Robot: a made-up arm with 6 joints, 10 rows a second.
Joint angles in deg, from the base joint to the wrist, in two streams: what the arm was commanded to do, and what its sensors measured. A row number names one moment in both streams.
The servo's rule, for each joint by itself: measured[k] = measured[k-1] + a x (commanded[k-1-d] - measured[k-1]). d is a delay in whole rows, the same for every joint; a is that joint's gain. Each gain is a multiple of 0.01, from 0.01 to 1. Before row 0 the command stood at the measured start. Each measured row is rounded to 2 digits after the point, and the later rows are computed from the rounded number. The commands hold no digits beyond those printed.
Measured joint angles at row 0:
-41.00 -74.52 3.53 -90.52 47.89 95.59
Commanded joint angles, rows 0 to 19:
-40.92 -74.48 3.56 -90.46 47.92 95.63
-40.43 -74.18 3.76 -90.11 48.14 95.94
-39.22 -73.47 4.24 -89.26 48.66 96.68
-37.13 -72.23 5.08 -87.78 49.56 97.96
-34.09 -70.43 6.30 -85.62 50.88 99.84
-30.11 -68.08 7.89 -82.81 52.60 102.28
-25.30 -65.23 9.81 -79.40 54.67 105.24
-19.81 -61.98 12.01 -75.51 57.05 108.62
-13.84 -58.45 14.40 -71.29 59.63 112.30
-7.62 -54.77 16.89 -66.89 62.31 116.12
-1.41 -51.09 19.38 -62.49 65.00 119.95
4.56 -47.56 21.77 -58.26 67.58 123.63
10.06 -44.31 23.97 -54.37 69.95 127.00
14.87 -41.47 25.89 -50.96 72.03 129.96
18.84 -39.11 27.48 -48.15 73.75 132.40
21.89 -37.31 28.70 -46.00 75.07 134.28
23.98 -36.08 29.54 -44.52 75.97 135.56
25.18 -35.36 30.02 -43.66 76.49 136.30
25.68 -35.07 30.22 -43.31 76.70 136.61
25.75 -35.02 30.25 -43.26 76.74 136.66
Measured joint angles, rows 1 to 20:
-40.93 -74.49 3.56 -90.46 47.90 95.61
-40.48 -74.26 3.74 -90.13 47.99 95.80
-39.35 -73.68 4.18 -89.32 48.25 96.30
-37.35 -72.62 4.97 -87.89 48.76 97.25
-34.42 -71.02 6.14 -85.78 49.59 98.73
-30.54 -68.87 7.68 -83.02 50.76 100.75
-25.82 -66.21 9.55 -79.65 52.28 103.31
-20.41 -63.12 11.71 -75.80 54.14 106.34
-14.50 -59.71 14.08 -71.61 56.28 109.74
-8.31 -56.10 16.55 -67.22 58.63 113.38
-2.10 -52.44 19.04 -62.82 61.11 117.12
3.89 -48.88 21.44 -58.58 63.63 120.83
9.44 -45.54 23.67 -54.66 66.09 124.35
14.33 -42.57 25.62 -51.22 68.41 127.55
18.39 -40.04 27.26 -48.36 70.49 130.31
21.54 -38.05 28.53 -46.17 72.28 132.57
23.74 -36.61 29.42 -44.64 73.72 134.27
25.04 -35.70 29.95 -43.73 74.80 135.43
25.62 -35.24 30.19 -43.34 75.54 136.10
25.74 -35.08 30.24 -43.27 76.01 136.42
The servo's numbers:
d 0
a 0.90 0.73 0.88 0.93 0.39 0.57

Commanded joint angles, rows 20 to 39:
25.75 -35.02 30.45 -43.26 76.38 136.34
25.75 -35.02 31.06 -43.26 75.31 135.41
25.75 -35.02 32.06 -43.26 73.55 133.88
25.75 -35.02 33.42 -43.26 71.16 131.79
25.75 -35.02 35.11 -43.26 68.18 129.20
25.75 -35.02 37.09 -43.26 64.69 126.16
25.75 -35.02 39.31 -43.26 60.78 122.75
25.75 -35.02 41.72 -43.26 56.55 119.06
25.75 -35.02 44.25 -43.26 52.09 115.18
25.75 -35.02 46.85 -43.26 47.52 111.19
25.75 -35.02 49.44 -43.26 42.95 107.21
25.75 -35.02 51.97 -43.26 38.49 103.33
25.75 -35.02 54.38 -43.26 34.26 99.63
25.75 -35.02 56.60 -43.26 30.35 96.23
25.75 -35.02 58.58 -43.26 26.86 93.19
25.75 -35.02 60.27 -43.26 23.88 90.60
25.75 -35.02 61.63 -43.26 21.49 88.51
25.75 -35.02 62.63 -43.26 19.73 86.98
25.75 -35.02 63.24 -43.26 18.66 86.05
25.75 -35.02 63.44 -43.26 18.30 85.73
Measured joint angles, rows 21 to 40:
25.75 -35.04 30.42 -43.26 76.15 136.37
25.75 -35.03 30.98 -43.26 75.82 135.82
25.75 -35.02 31.93 -43.26 74.93 134.71
25.75 -35.02 33.24 -43.26 73.46 133.05
25.75 -35.02 34.89 -43.26 71.40 130.86
25.75 -35.02 36.83 -43.26 68.78 128.18
25.75 -35.02 39.01 -43.26 65.66 125.08
25.75 -35.02 41.39 -43.26 62.11 121.65
25.75 -35.02 43.91 -43.26 58.20 117.96
25.75 -35.02 46.50 -43.26 54.03 114.10
25.75 -35.02 49.09 -43.26 49.71 110.17
25.75 -35.02 51.62 -43.26 45.33 106.27
25.75 -35.02 54.05 -43.26 41.01 102.49
25.75 -35.02 56.29 -43.26 36.85 98.92
25.75 -35.02 58.31 -43.26 32.95 95.65
25.75 -35.02 60.03 -43.26 29.41 92.77
25.75 -35.02 61.44 -43.26 26.32 90.34
25.75 -35.02 62.49 -43.26 23.75 88.42
25.75 -35.02 63.15 -43.26 21.76 87.07
25.75 -35.02 63.41 -43.26 20.41 86.31

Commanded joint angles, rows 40 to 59:
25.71 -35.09 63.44 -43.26 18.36 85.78
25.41 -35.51 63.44 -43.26 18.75 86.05
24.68 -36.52 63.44 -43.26 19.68 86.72
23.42 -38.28 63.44 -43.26 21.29 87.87
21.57 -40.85 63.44 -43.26 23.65 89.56
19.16 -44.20 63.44 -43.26 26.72 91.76
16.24 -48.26 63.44 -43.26 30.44 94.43
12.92 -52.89 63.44 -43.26 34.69 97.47
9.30 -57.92 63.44 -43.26 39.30 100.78
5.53 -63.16 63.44 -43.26 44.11 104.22
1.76 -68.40 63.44 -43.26 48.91 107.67
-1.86 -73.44 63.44 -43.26 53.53 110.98
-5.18 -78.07 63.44 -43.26 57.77 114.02
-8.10 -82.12 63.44 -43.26 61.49 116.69
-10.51 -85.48 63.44 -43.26 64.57 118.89
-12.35 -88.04 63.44 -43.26 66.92 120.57
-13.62 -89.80 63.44 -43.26 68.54 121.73
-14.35 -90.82 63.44 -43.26 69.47 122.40
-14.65 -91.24 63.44 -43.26 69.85 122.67
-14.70 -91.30 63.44 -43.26 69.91 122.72
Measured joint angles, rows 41 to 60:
25.71 -35.07 63.44 -43.26 19.61 86.01
25.44 -35.39 63.44 -43.26 19.27 86.03
24.76 -36.21 63.44 -43.26 19.43 86.42
23.55 -37.72 63.44 -43.26 20.16 87.25
21.77 -40.00 63.44 -43.26 21.52 88.57
19.42 -43.07 63.44 -43.26 23.55 90.39
16.56 -46.86 63.44 -43.26 26.24 92.69
13.28 -51.26 63.44 -43.26 29.54 95.41
9.70 -56.12 63.44 -43.26 33.35 98.47
5.95 -61.26 63.44 -43.26 37.55 101.75
2.18 -66.47 63.44 -43.26 41.98 105.12
-1.46 -71.56 63.44 -43.26 46.48 108.46
-4.81 -76.31 63.44 -43.26 50.88 111.63
-7.77 -80.55 63.44 -43.26 55.02 114.51
-10.24 -84.15 63.44 -43.26 58.74 117.01
-12.14 -86.99 63.44 -43.26 61.93 119.04
-13.47 -89.04 63.44 -43.26 64.51 120.57
-14.26 -90.34 63.44 -43.26 66.44 121.61
-14.61 -91.00 63.44 -43.26 67.77 122.21
-14.69 -91.22 63.44 -43.26 68.60 122.50

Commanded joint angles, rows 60 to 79:
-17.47 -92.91 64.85 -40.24 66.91 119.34
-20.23 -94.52 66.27 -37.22 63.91 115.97
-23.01 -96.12 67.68 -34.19 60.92 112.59
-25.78 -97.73 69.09 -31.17 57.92 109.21
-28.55 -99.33 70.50 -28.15 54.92 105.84
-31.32 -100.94 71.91 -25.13 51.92 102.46
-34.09 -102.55 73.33 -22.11 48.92 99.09
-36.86 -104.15 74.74 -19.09 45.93 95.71
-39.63 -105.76 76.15 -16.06 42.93 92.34
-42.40 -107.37 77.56 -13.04 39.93 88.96
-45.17 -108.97 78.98 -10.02 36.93 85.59
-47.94 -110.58 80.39 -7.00 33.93 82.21
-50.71 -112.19 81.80 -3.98 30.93 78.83
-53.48 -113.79 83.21 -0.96 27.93 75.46
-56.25 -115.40 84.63 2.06 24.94 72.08
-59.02 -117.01 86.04 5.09 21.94 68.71
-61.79 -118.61 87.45 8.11 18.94 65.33
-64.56 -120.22 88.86 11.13 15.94 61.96
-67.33 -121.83 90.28 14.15 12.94 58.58
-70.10 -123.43 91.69 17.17 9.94 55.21
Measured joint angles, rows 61 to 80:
-17.19 -92.45 64.68 -40.45 67.94 120.70
-19.93 -93.96 66.08 -37.45 66.37 118.00
-22.70 -95.54 67.49 -34.42 64.24 114.92
-25.47 -97.14 68.90 -31.40 61.78 111.67
-28.24 -98.74 70.31 -28.38 59.10 108.35
-31.01 -100.35 71.72 -25.36 56.30 104.99
-33.78 -101.96 73.14 -22.34 53.42 101.63
-36.55 -103.56 74.55 -19.32 50.50 98.26
-39.32 -105.17 75.96 -16.29 47.55 94.89
-42.09 -106.78 77.37 -13.27 44.58 91.51
-44.86 -108.38 78.79 -10.25 41.60 88.14
-47.63 -109.99 80.20 -7.23 38.61 84.76
-50.40 -111.60 81.61 -4.21 35.61 81.38
-53.17 -113.20 83.02 -1.19 32.61 78.01
-55.94 -114.81 84.44 1.83 29.62 74.63
-58.71 -116.42 85.85 4.86 26.62 71.26
-61.48 -118.02 87.26 7.88 23.62 67.88
-64.25 -119.63 88.67 10.90 20.62 64.51
-67.02 -121.24 90.09 13.92 17.62 61.13
-69.79 -122.84 91.50 16.94 14.62 57.76

